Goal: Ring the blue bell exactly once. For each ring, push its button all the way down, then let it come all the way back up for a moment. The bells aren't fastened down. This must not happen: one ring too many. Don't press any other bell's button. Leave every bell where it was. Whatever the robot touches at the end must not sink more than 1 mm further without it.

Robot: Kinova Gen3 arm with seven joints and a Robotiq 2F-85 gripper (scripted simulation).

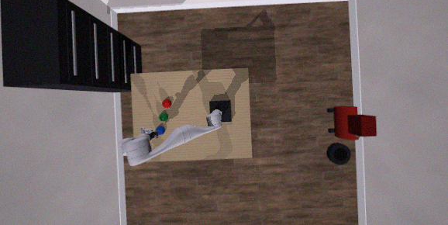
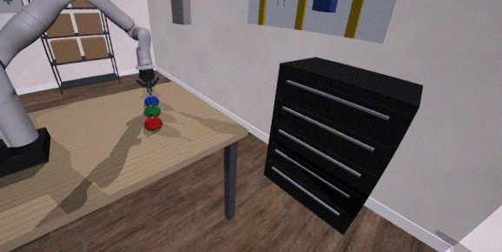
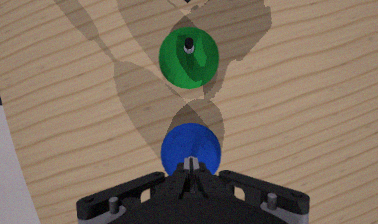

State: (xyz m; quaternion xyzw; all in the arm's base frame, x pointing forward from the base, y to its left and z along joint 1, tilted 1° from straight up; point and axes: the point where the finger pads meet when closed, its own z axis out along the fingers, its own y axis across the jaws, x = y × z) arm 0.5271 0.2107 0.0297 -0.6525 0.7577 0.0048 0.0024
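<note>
My gripper is now 4 cm above the blue bell. Round my hand: red bell 26 cm to the right, 4 cm below, 4 cm behind; green bell 13 cm to the right, 4 cm below, 2 cm behind.
</note>
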